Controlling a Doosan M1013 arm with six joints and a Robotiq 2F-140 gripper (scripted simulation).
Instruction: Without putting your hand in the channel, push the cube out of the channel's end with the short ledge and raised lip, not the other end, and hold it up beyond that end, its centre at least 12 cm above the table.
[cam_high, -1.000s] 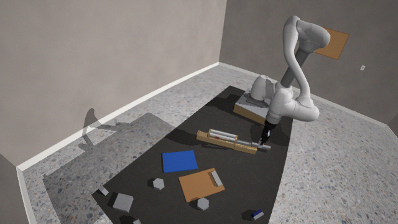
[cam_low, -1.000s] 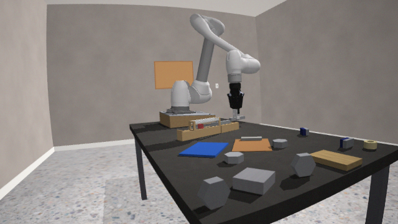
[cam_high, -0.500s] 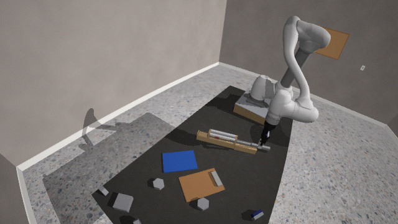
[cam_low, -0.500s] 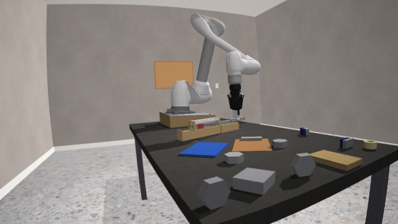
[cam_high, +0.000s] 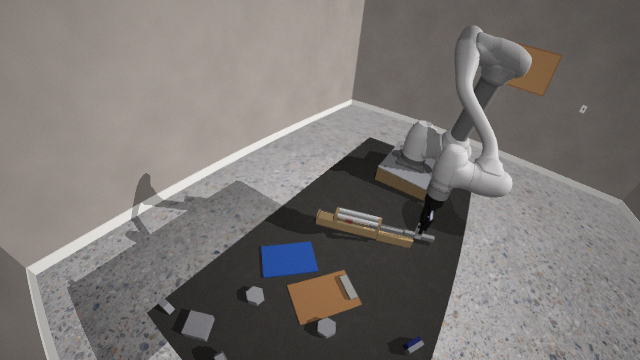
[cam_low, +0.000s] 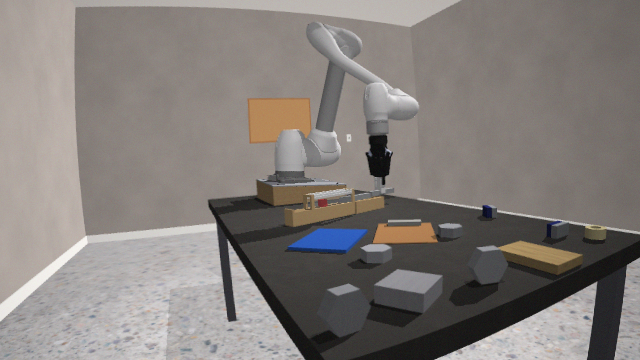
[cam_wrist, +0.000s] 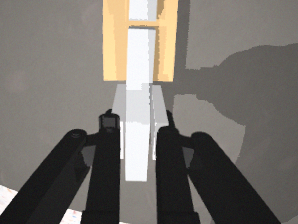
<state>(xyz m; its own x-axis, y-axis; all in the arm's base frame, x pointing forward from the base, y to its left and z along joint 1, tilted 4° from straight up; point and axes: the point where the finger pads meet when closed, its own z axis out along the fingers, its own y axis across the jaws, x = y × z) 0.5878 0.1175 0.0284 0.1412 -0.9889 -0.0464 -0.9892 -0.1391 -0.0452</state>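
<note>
Right now the light grey stick is 1 cm to the left of my hand and 3 cm below it. From my hand the other things lie so: channel: 4 cm ahead, 27 cm to the right, 3 cm below; then grey bar: 2 cm ahead, 14 cm to the right, 3 cm below; then red cube: 5 cm ahead, 31 cm to the right, 3 cm below.
</note>
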